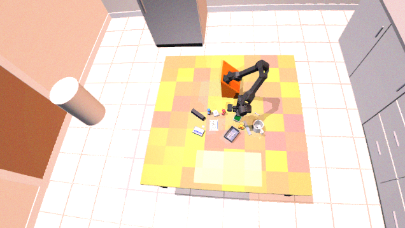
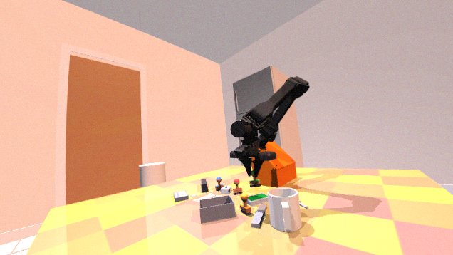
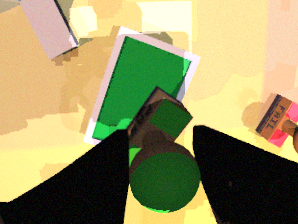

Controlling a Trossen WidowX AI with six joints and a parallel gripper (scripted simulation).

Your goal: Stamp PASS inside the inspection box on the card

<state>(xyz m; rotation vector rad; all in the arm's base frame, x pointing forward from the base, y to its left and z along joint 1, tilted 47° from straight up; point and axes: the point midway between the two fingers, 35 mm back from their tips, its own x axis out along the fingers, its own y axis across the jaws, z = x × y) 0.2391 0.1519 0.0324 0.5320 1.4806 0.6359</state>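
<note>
The white card lies 90 mm ahead of my gripper tip, 200 mm to the right of it and 100 mm below it. Round my gripper tip: green ink pad (10 mm behind, 90 mm below); then green-knobbed PASS stamp (10 mm behind, 20 mm below); then orange-knobbed stamp (90 mm ahead, 30 mm to the left, 80 mm below).
</note>
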